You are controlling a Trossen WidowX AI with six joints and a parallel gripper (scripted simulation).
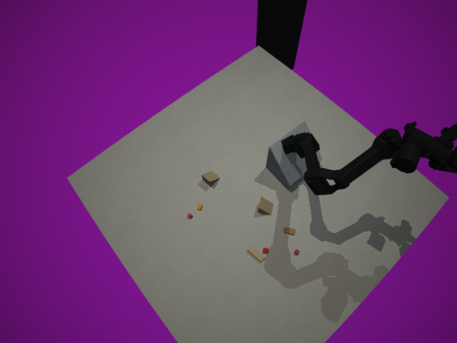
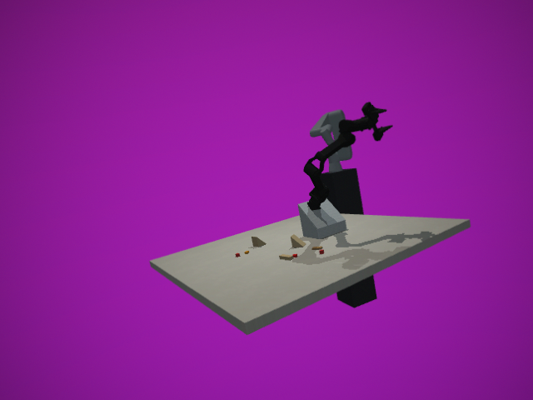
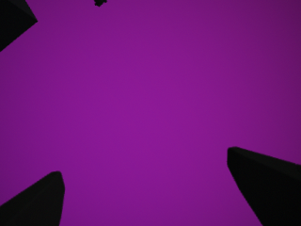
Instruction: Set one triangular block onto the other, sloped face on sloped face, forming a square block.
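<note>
My gripper tip is 64 cm short of the orange cube, 56 cm above it and 53 cm to the left of it.
</note>
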